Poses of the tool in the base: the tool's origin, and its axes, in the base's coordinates. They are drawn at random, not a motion.
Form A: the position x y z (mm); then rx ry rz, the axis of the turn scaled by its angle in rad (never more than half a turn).
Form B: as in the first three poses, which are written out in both.
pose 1, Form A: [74.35 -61.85 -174.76 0.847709 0.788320 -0.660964]
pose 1, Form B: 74.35 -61.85 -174.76; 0.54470 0.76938 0.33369; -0.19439 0.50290 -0.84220; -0.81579 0.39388 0.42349
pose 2, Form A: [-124.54 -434.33 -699.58 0.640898 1.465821 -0.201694]
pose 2, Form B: -124.54 -434.33 -699.58; 0.12290 0.50134 0.85648; 0.25139 0.81914 -0.51556; -0.96005 0.27867 -0.02536
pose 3, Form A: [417.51 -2.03 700.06 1.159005 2.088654 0.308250]
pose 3, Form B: 417.51 -2.03 700.06; -0.33945 0.64178 0.68768; 0.81307 0.56780 -0.12856; -0.47297 0.51549 -0.71454
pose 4, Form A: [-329.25 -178.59 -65.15 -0.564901 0.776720 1.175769]
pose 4, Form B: -329.25 -178.59 -65.15; 0.18377 -0.95375 0.23789; 0.59304 0.30058 0.74696; -0.78392 0.00381 0.62085
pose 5, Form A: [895.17 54.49 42.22 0.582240 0.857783 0.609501]
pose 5, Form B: 895.17 54.49 42.22; 0.50995 -0.25181 0.82252; 0.69388 0.68556 -0.22031; -0.50841 0.68308 0.52433
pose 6, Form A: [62.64 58.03 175.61 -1.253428 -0.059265 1.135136]
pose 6, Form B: 62.64 58.03 175.61; 0.49413 -0.63684 -0.59183; 0.69501 -0.11961 0.70898; -0.52230 -0.76166 0.38351
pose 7, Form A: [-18.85 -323.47 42.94 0.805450 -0.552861 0.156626]
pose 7, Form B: -18.85 -323.47 42.94; 0.84794 -0.33736 -0.40888; -0.07278 0.68994 -0.72020; 0.52507 0.64044 0.56048
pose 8, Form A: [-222.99 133.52 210.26 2.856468 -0.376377 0.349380]
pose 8, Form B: -222.99 133.52 210.26; 0.93827 -0.28017 0.20285; -0.22310 -0.93834 -0.26409; 0.26433 0.20253 -0.94293
